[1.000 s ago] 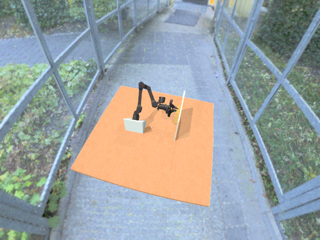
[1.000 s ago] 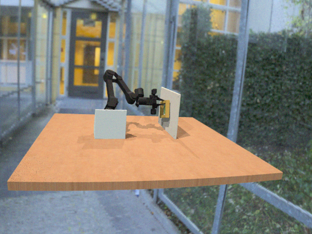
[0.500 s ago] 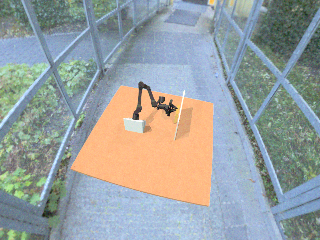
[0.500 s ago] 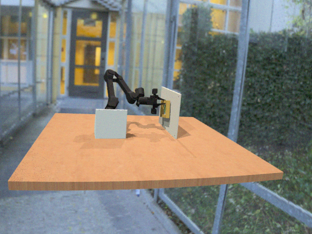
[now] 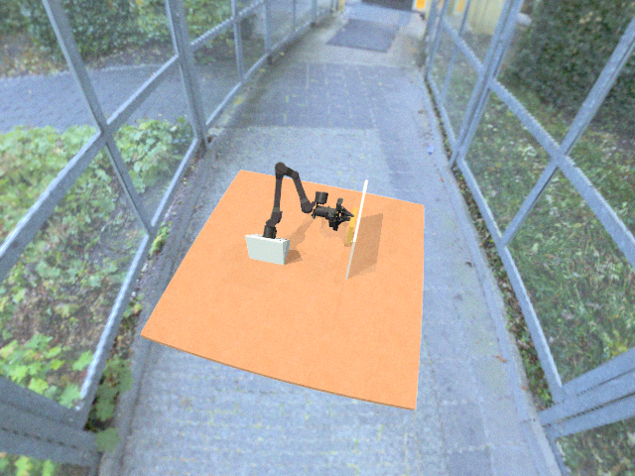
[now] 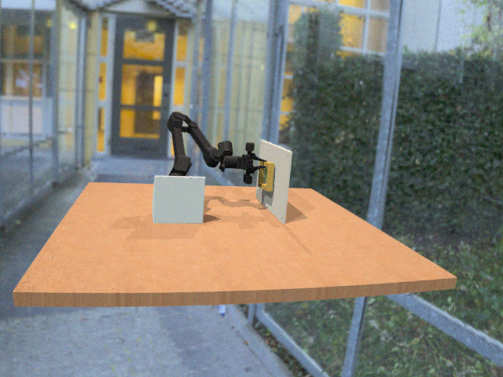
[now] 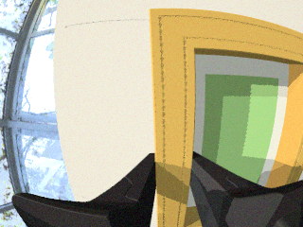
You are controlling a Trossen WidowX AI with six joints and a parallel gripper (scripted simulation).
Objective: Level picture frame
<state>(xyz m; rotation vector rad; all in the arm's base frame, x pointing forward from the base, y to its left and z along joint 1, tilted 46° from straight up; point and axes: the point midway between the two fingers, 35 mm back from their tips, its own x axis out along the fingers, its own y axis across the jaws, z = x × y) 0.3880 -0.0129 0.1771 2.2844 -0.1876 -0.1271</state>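
Right now the picture frame is 10 mm to the right of my gripper tip and 50 mm below it.
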